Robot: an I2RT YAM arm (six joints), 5 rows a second.
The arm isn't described. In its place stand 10 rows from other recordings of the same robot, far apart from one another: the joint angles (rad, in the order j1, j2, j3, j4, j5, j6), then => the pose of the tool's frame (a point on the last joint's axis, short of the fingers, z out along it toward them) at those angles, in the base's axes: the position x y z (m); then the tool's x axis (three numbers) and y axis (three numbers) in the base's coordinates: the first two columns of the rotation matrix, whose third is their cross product.
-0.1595, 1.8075, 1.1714, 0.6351, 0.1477, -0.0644 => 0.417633 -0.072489 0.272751 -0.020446 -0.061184 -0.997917 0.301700 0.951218 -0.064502
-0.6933, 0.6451, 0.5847, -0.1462, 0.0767, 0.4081 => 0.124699 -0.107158 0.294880 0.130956 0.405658 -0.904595 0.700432 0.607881 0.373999
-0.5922, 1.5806, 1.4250, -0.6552, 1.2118, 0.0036 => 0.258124 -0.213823 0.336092 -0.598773 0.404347 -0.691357 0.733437 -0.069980 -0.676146
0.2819, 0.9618, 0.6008, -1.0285, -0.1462, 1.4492 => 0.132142 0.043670 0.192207 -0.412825 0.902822 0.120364 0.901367 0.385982 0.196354
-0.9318, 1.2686, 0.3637, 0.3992, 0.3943, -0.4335 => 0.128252 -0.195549 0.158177 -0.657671 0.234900 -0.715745 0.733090 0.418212 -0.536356
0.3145, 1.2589, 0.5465, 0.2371, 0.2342, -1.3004 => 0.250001 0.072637 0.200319 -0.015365 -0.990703 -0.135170 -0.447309 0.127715 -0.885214
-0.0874, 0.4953, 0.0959, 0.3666, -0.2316, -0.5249 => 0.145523 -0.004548 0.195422 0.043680 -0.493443 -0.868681 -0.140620 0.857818 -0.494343
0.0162, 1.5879, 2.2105, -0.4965, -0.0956, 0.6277 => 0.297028 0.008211 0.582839 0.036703 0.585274 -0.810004 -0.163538 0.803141 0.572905
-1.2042, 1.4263, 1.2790, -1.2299, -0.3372, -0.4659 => 0.101981 -0.232750 0.292557 -0.699765 0.639824 -0.317732 0.608686 0.766834 0.203635
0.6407, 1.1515, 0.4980, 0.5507, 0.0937, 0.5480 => 0.204321 0.148194 0.242087 -0.341404 0.392451 -0.854064 -0.401442 0.760729 0.510035
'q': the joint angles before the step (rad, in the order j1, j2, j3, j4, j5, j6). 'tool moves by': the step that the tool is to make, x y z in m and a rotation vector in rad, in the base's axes. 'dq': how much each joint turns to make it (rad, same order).
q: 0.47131 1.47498 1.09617 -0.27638 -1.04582 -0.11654
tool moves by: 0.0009 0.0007 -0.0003 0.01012 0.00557 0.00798
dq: -0.00007 0.00463 -0.00013 0.01193 -0.01340 0.00868
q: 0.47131 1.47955 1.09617 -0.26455 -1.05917 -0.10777
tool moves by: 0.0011 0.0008 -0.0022 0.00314 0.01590 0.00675
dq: 0.00005 0.00863 -0.00019 0.00314 -0.01140 0.00807
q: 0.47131 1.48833 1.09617 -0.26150 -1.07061 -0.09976
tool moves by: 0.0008 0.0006 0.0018 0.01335 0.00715 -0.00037
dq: 0.00007 -0.00009 -0.00012 0.02262 -0.00872 0.02604
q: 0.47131 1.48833 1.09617 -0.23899 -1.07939 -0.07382
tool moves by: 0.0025 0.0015 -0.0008 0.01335 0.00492 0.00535
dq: -0.00002 0.01028 0.00013 0.02767 -0.01260 0.01790
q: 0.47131 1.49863 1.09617 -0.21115 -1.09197 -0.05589
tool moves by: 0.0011 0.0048 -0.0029 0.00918 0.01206 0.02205
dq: 0.01070 0.01692 0.00205 0.01757 -0.01716 0.01033
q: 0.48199 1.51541 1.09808 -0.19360 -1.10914 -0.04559
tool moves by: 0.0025 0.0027 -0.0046 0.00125 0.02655 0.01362
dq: 0.00295 0.02070 0.00378 0.00382 -0.01648 0.01093
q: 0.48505 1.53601 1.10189 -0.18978 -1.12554 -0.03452
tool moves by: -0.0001 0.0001 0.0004 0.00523 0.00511 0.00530
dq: 0.00002 0.00000 -0.00004 0.00350 -0.00837 0.00614
